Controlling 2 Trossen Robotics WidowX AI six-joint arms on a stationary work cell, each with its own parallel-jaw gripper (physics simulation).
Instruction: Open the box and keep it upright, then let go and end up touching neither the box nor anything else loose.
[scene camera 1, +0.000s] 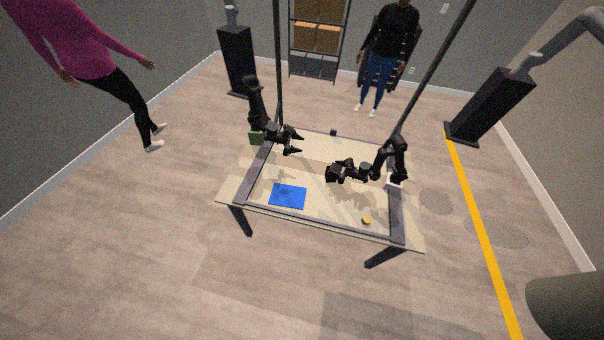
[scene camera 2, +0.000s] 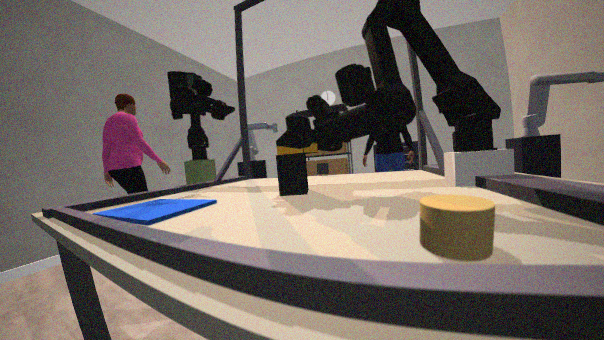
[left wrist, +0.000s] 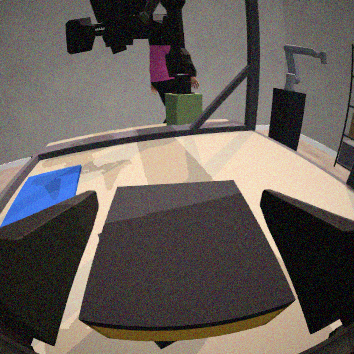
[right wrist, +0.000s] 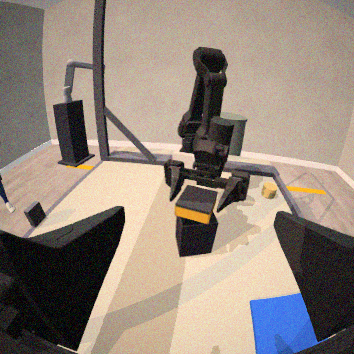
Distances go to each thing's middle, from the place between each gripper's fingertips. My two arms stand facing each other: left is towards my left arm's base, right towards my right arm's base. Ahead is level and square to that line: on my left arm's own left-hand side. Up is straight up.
Scene:
I see my right gripper 30 mm past the lid (left wrist: 188, 260), 210 mm to the right of it and 150 mm above it. Round my right hand: black box (scene camera 2: 292, 171): 30 mm behind, 200 mm to the left, 210 mm below; then blue mat (scene camera 2: 147, 213): 200 mm ahead, 250 mm below; then yellow cylinder (scene camera 2: 458, 227): 180 mm ahead, 470 mm to the left, 240 mm below.
The lid lies 2 cm to the left of my left hand and 1 cm below it. The rest, counted from my left hand: black box (7 cm below, 1 cm to the left, 1 cm ahead); then blue mat (24 cm ahead, 19 cm to the right, 11 cm below); then yellow cylinder (28 cm to the left, 21 cm ahead, 10 cm below).

